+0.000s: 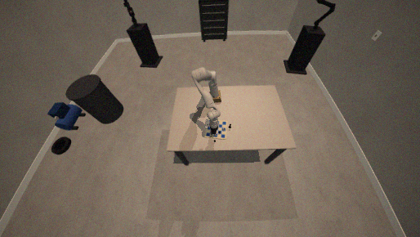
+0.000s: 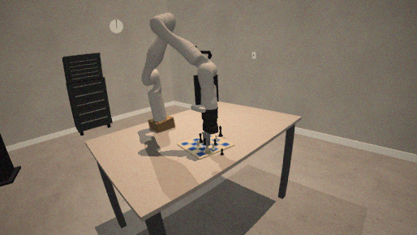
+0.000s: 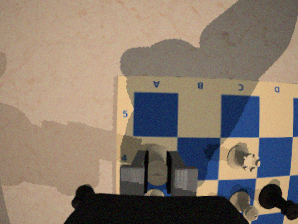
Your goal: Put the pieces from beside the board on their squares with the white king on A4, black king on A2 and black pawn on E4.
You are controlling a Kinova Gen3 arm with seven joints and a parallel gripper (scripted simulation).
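Now: hand 1 cm above the white king. Round my hand: blue-and-cream chessboard (8 cm behind, 4 cm to the left, 5 cm below); then black king (12 cm behind, 18 cm to the left, 3 cm below).
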